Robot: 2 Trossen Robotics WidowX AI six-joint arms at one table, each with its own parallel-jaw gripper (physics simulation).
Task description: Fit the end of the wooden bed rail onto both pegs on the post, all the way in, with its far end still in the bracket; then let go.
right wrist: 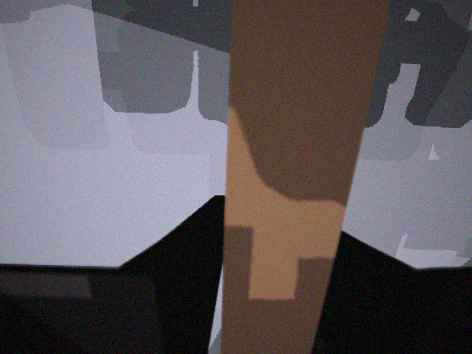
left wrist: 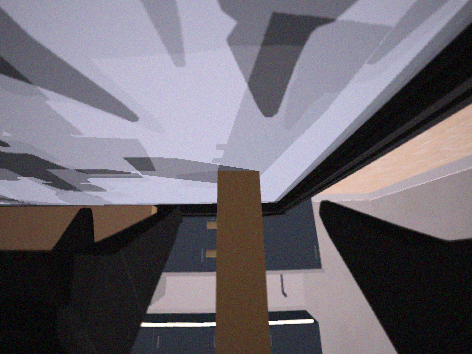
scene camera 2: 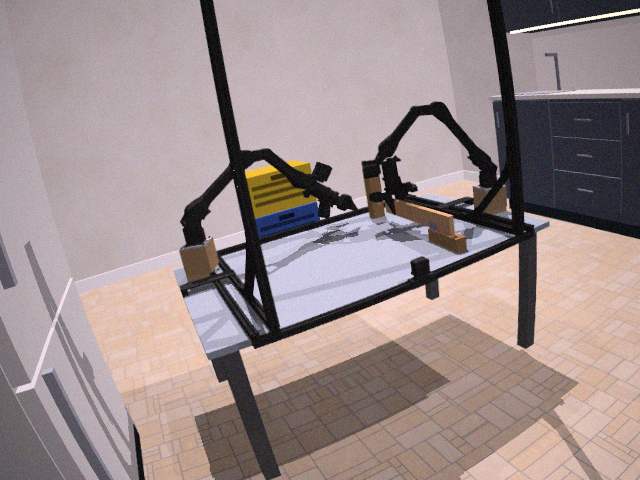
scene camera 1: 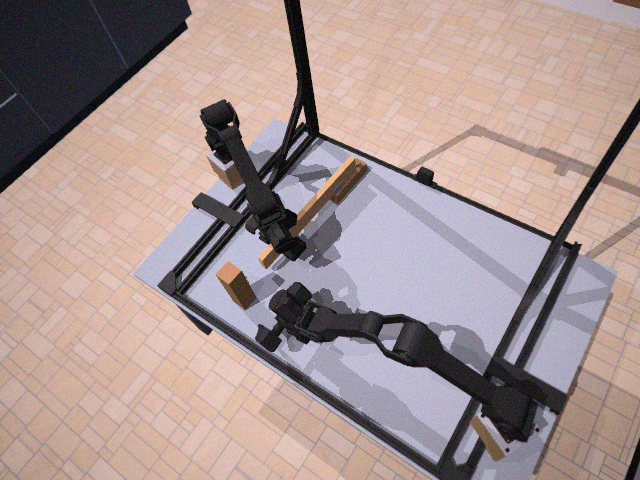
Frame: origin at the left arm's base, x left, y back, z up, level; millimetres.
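Where they show: left gripper, between the fingertips: [left wrist: 250,209] [scene camera 2: 351,208] [scene camera 1: 268,311]; right gripper, between the fingertips: [left wrist: 92,209] [scene camera 2: 397,214]; left arm's base, origin of its link: [scene camera 2: 195,242] [scene camera 1: 509,422]; right arm's base, origin of its link: [scene camera 2: 489,185] [scene camera 1: 226,154].
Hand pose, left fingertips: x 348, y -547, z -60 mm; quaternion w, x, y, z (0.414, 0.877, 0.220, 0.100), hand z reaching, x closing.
Observation:
Each offset is from my left fingertips to the top centre of the thing. "spot": to the spot under its first point. Level surfaces: height alone.
The wooden rail @[dy -224, dx -253, dz +46 mm] [scene camera 1: 325,193] [scene camera 2: 421,214] [left wrist: 125,222] [right wrist: 300,100] points its near end at the upright post @[spot: dy -72, dx +48, dz +69 mm] [scene camera 1: 236,289] [scene camera 2: 373,191] [left wrist: 241,280], with a gap between them. In the left wrist view an upper peg @[spot: dy -109, dx +15, dz +1 mm] [left wrist: 212,225] and a lower peg @[spot: dy -109, dx +14, dz +32 mm] [left wrist: 211,253] stick out of the post's left side. The rail's far end is at the bracket @[spot: dy -257, dx -387, dz -34 mm] [scene camera 1: 343,192] [scene camera 2: 445,240]; how deep it sits cannot be told. My right gripper [scene camera 1: 283,240] [scene camera 2: 391,206] [right wrist: 248,207] is shut on the rail near its post end. My left gripper [scene camera 2: 354,206] [left wrist: 250,209] is open, its fingers pointing toward the post.
A black frame @[spot: dy +49, dx -745, dz -63 mm] [scene camera 1: 496,211] [scene camera 2: 341,312] runs round the table @[dz -60 mm] [scene camera 1: 413,258] [scene camera 2: 320,279], with uprights rising at its corners. A small black block @[spot: dy -158, dx -627, dz -12 mm] [scene camera 1: 424,175] [scene camera 2: 419,267] sits on the frame's long side. Yellow and blue boxes [scene camera 2: 281,188] [scene camera 2: 289,219] stand beyond the table.

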